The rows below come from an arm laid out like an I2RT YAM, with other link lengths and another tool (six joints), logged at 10 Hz.
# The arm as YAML. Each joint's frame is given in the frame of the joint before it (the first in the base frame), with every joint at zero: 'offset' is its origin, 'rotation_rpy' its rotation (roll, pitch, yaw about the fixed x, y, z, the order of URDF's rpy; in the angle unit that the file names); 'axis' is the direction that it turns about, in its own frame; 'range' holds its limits. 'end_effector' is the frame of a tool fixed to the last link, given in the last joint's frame.
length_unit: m
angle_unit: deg
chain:
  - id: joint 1
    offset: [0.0, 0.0, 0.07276]
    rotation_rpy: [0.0, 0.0, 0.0]
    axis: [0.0, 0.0, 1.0]
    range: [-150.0, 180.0]
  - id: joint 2
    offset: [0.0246, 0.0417, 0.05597]
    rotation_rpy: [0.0, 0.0, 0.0]
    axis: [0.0, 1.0, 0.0]
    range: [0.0, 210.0]
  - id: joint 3
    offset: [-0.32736, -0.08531, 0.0]
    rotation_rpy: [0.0, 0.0, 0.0]
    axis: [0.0, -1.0, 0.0]
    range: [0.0, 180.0]
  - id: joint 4
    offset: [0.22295, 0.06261, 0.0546]
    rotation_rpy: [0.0, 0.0, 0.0]
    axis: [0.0, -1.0, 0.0]
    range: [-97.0, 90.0]
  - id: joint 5
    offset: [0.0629, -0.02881, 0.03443]
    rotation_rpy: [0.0, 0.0, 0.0]
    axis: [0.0, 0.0, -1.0]
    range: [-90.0, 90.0]
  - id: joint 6
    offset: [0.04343, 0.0, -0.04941]
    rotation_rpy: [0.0, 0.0, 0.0]
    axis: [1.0, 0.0, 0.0]
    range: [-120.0, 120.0]
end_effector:
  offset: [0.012, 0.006, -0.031]
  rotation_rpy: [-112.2, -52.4, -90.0]
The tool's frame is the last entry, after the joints.
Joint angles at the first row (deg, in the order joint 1, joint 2, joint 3, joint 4, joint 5, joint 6):
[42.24, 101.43, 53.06, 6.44, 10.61, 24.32]
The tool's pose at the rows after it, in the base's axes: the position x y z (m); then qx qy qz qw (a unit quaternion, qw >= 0):
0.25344, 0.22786, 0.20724, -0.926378, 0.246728, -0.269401, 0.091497
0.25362, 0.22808, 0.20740, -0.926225, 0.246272, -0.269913, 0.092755
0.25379, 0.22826, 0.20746, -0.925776, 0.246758, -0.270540, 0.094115
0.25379, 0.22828, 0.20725, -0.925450, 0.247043, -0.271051, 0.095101
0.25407, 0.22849, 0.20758, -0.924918, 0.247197, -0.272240, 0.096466
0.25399, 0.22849, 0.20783, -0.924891, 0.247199, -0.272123, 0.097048
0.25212, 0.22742, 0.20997, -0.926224, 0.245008, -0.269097, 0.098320
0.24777, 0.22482, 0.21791, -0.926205, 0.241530, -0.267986, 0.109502
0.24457, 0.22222, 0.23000, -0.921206, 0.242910, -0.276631, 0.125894
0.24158, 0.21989, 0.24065, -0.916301, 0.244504, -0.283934, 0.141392
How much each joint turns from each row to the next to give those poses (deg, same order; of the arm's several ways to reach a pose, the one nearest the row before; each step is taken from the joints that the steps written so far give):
[0.00, 0.15, 0.00, -0.16, -0.46, -0.09]
[0.00, 0.00, 0.00, 0.16, -0.06, -0.05]
[0.00, 0.00, -0.05, 0.22, 0.00, 0.05]
[0.00, 0.00, -0.10, 0.23, 0.00, 0.02]
[0.00, -0.02, 0.00, 0.20, 0.02, -0.02]
[0.00, -0.04, 0.00, 0.00, -0.04, 0.02]
[0.00, -0.53, -0.03, -0.63, -0.46, 0.00]
[0.00, -1.77, -0.26, -0.59, -0.99, 0.02]
[0.00, -2.29, -0.04, -0.07, -0.19, 0.07]
[0.00, -2.02, -0.02, 0.03, -0.22, 0.15]

